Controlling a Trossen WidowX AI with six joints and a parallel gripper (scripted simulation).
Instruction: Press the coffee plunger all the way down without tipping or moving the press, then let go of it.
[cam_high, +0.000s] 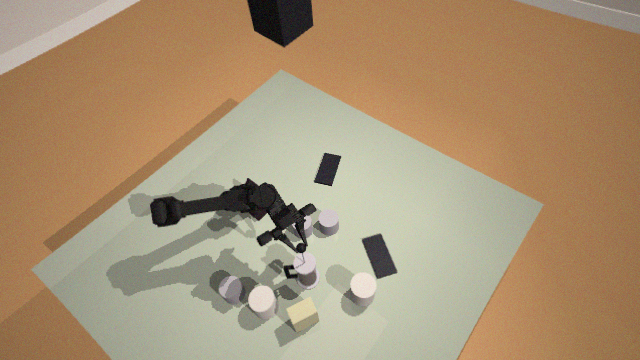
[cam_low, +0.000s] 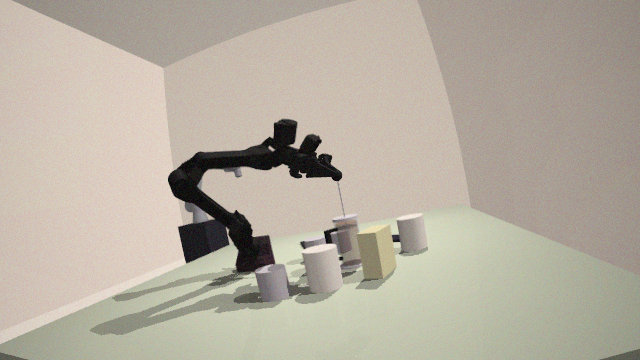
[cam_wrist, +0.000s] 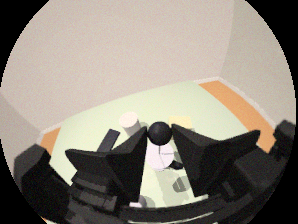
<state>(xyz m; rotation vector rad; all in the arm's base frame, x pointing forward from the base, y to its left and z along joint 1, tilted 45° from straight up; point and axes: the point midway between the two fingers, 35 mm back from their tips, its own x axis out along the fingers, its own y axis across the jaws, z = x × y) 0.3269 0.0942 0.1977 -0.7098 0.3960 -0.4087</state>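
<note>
My gripper tip is now 20 mm past the coffee press, 10 mm to the left of it and 130 mm above it. From my gripper tip the other things lie so: yellow block (80 mm ahead, 110 mm to the right, 200 mm below).
</note>
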